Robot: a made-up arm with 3 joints. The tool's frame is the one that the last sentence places.
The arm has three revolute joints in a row. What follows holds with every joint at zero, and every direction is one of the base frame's. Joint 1 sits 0.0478 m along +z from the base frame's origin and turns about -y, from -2.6 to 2.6 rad. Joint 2 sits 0.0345 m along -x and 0.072 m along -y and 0.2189 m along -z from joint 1 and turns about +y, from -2.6 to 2.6 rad. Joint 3 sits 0.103 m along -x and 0.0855 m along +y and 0.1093 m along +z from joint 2 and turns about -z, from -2.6 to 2.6 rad. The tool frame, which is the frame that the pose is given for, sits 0.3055 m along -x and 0.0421 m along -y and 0.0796 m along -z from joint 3; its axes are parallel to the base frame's.
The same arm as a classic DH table. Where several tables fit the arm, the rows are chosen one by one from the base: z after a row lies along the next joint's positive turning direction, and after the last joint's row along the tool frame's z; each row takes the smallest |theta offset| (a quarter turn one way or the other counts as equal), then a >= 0, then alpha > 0; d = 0 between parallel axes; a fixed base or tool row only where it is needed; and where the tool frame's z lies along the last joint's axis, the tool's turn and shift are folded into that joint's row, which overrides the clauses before.
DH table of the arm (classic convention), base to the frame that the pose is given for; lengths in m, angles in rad. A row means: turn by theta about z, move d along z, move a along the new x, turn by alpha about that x. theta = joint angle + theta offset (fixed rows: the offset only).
base (fixed): d 0.0478, theta_offset 0, a 0, alpha 1.5708
joint 1: d 0, theta_offset 1.4145, a -0.2216, alpha 3.1416
joint 2: d 0.0135, theta_offset 1.4145, a -0.103, alpha -1.5708
joint 3: d 0, theta_offset -0.1369, a -0.3084, alpha 3.1416
tool (fixed): d 0.0297, theta_offset -0.1369, a 0, alpha 0
Joint limits (rad, base to tool): -2.6..2.6 -2.6..2.6 -2.6..2.6

